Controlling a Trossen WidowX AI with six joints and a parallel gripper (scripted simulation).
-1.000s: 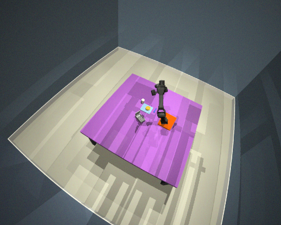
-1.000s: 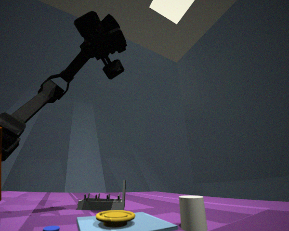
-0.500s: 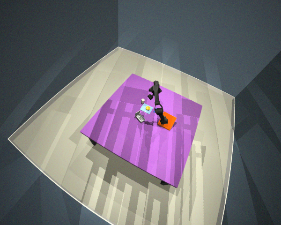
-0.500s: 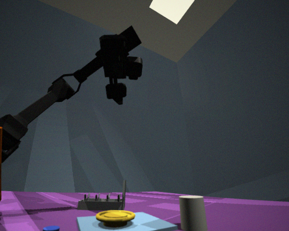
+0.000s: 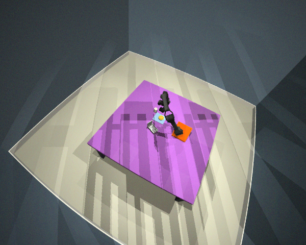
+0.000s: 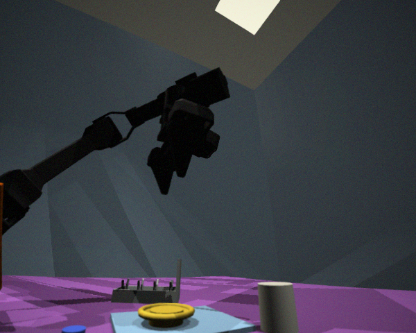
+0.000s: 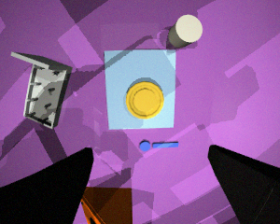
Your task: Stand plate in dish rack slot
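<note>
Right now the yellow plate is 17 cm below my gripper tip and 1 cm to the right of it. Also, from my gripper tip: light blue mat 18 cm below, 2 cm ahead; then blue spoon 18 cm below, 9 cm behind, 4 cm to the right; then cream cup 16 cm below, 13 cm ahead, 7 cm to the right.
</note>
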